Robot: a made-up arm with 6 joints.
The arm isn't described. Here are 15 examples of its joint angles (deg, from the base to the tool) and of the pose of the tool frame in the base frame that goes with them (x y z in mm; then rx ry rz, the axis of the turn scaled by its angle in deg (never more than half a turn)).
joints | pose
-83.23 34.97 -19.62 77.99 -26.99 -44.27 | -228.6 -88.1 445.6 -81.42 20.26 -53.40
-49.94 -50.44 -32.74 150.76 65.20 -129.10 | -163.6 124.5 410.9 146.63 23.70 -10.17
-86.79 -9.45 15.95 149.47 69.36 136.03 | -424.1 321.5 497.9 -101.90 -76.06 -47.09
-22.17 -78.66 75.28 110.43 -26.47 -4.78 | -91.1 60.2 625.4 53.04 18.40 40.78
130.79 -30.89 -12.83 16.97 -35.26 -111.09 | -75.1 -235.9 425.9 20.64 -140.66 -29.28
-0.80 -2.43 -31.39 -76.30 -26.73 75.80 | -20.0 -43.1 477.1 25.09 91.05 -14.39
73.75 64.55 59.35 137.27 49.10 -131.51 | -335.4 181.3 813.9 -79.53 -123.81 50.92
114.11 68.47 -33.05 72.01 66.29 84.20 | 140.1 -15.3 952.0 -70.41 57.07 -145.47
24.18 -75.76 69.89 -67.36 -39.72 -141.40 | -93.2 -349.9 664.7 9.71 5.22 -24.58
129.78 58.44 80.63 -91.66 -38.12 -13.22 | 63.4 274.5 629.6 -36.13 -37.73 59.84
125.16 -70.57 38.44 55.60 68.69 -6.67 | 168.7 44.3 311.8 42.46 89.64 -3.10
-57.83 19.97 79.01 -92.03 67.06 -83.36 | -135.5 186.8 362.3 -172.28 -33.28 31.51
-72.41 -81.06 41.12 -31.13 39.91 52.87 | -209.3 163.4 250.8 -134.23 -105.53 -18.10
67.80 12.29 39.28 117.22 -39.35 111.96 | -283.6 132.4 937.2 4.54 -2.51 -172.41
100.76 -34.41 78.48 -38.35 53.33 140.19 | -363.0 89.5 509.9 -84.77 -130.04 53.95
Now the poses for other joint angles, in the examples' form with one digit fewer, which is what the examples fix.
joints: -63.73 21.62 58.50 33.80 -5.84 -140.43
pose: 7 27 434 1.1 10.6 52.0
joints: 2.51 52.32 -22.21 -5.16 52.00 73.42
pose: -326 -211 828 -0.9 34.9 -94.3
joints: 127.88 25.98 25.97 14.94 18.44 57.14
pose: 31 -38 793 50.2 -50.4 131.6
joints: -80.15 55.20 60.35 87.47 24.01 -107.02
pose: -39 107 242 -22.4 26.9 63.5
